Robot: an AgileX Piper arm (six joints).
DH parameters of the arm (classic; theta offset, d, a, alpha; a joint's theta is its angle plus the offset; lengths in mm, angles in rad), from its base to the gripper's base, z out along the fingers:
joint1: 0 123 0 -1.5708
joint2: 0.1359 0 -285.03 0
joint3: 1.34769 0 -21.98 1.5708
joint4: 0 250.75 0 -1.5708
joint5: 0 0 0 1.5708
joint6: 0 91 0 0
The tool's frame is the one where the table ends.
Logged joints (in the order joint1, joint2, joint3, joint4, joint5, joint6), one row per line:
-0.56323, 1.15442, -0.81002, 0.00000, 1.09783, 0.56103
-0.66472, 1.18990, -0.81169, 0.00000, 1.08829, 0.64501
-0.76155, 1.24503, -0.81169, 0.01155, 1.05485, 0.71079
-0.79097, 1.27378, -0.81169, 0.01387, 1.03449, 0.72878
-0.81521, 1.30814, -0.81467, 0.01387, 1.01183, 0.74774
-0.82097, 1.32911, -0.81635, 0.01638, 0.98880, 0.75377
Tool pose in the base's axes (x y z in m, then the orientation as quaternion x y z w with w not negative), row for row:
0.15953, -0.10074, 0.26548, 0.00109, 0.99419, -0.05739, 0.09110
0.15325, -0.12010, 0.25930, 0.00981, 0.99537, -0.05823, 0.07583
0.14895, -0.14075, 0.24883, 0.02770, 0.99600, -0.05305, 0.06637
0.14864, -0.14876, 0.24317, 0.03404, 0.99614, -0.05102, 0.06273
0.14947, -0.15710, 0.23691, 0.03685, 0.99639, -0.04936, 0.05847
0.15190, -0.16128, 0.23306, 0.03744, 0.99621, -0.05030, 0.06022
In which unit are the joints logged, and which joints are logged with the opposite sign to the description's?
The joints are logged in radians. Opposite sign: joint6.
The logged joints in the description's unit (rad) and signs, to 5 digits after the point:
-0.56323, 1.15442, -0.81002, 0.00000, 1.09783, -0.56103
-0.66472, 1.18990, -0.81169, 0.00000, 1.08829, -0.64501
-0.76155, 1.24503, -0.81169, 0.01155, 1.05485, -0.71079
-0.79097, 1.27378, -0.81169, 0.01387, 1.03449, -0.72878
-0.81521, 1.30814, -0.81467, 0.01387, 1.01183, -0.74774
-0.82097, 1.32911, -0.81635, 0.01638, 0.98880, -0.75377

